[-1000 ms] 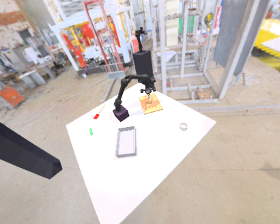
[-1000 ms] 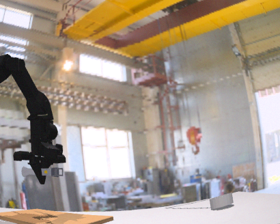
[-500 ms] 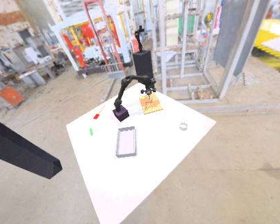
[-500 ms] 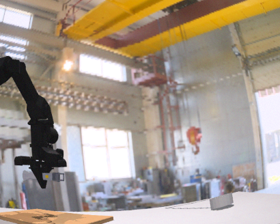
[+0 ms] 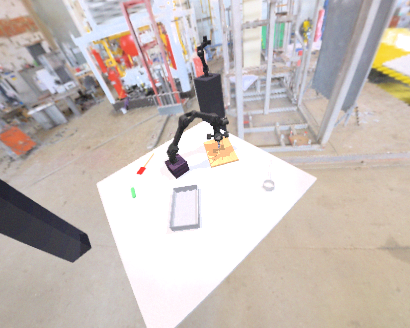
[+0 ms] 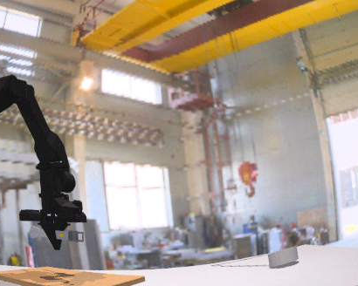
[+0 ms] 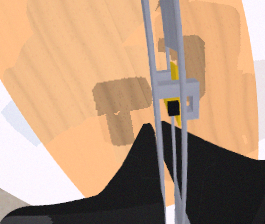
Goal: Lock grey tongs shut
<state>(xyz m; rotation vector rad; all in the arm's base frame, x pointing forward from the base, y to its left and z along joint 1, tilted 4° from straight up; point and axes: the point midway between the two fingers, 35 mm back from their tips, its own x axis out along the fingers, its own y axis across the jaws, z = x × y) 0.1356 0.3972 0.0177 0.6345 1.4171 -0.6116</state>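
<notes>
Right now the yellow piece is 20 mm ahead of my gripper tip, 20 mm to the right of it and 40 mm above it. Also, from my gripper tip: grey roasting tin (230 mm ahead, 580 mm to the right, 60 mm below); wooden board (80 mm below).
</notes>
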